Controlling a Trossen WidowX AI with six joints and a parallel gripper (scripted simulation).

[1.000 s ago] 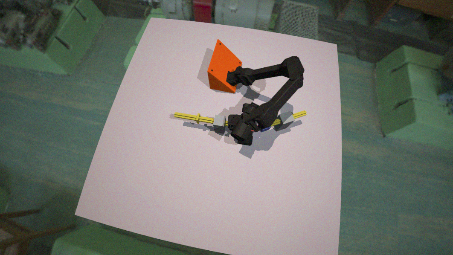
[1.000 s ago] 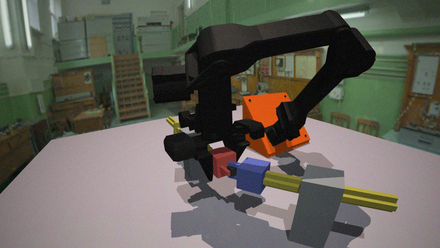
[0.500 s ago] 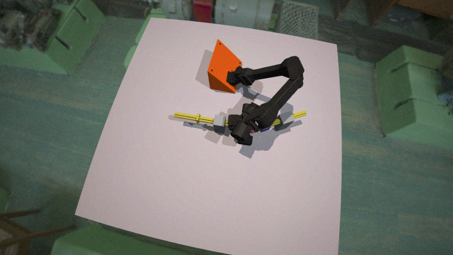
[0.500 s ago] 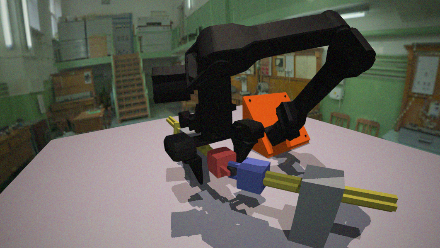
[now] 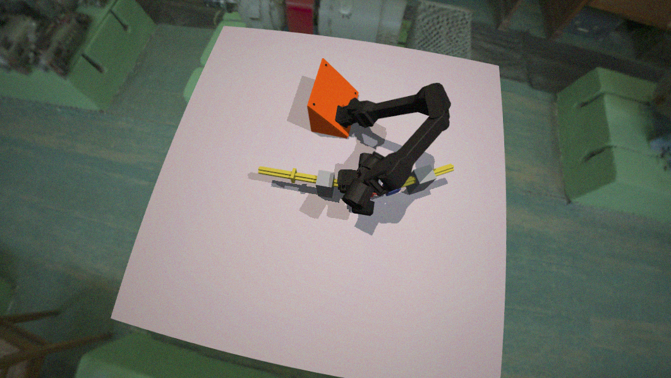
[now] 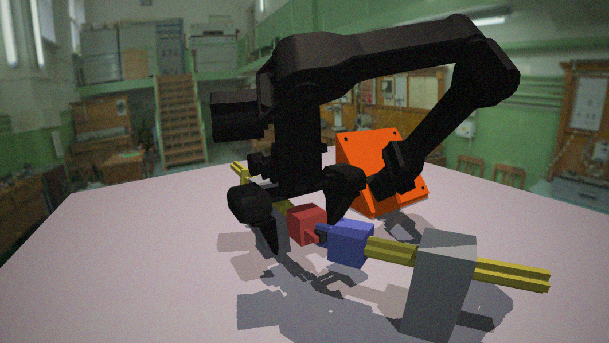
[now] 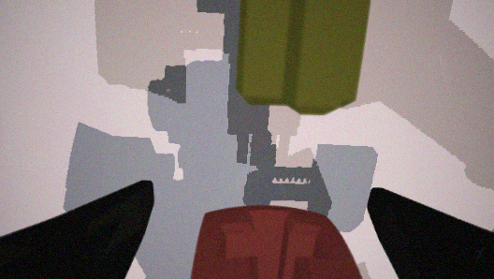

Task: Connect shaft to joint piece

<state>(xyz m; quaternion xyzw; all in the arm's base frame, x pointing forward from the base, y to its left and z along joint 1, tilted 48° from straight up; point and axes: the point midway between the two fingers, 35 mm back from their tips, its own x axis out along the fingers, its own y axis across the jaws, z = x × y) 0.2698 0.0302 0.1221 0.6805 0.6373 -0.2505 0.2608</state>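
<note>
My gripper tip is 20 mm to the right of the red joint piece and 40 mm below it.
</note>
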